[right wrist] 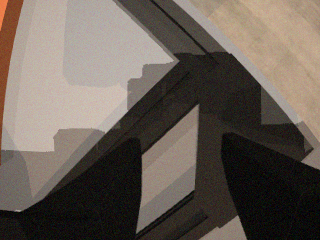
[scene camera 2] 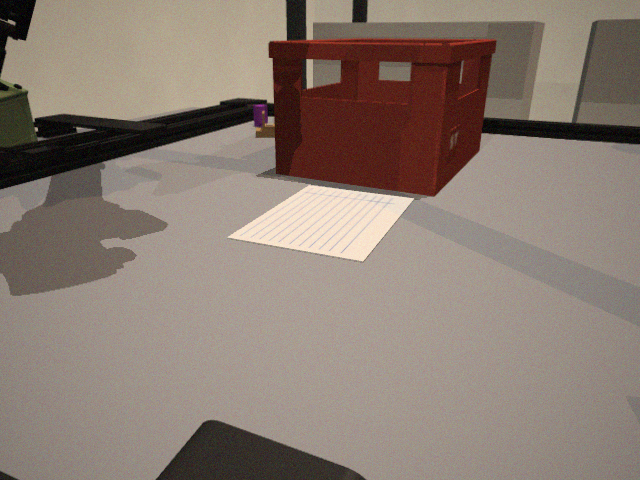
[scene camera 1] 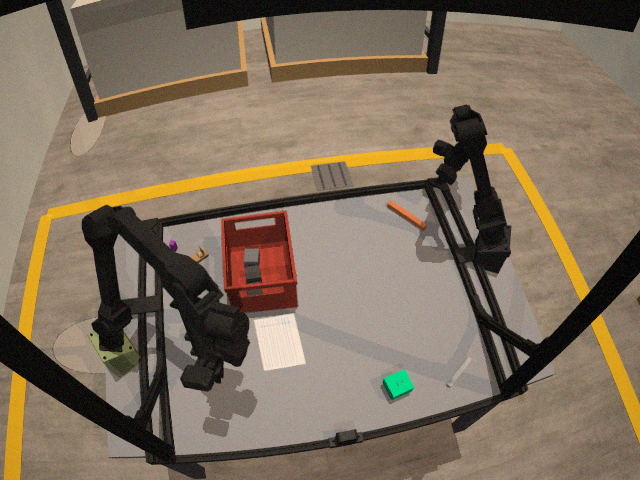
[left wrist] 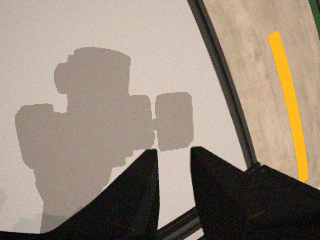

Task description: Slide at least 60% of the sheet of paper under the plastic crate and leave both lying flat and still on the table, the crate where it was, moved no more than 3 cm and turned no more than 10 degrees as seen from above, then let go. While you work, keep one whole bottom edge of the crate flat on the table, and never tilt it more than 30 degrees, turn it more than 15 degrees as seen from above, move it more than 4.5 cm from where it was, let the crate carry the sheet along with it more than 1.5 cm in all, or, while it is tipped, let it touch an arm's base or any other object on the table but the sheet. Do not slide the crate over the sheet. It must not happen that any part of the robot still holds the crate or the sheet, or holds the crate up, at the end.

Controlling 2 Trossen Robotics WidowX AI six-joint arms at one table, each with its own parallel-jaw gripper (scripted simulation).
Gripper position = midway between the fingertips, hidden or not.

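A sheet of paper (scene camera 2: 344, 224), also (scene camera 1: 278, 337), is out of frame in the left wrist view and likewise out of frame in the right wrist view. The left gripper is visible (scene camera 1: 219, 380), (left wrist: 173, 158); the right gripper is visible (scene camera 1: 437, 181), (right wrist: 181, 147).
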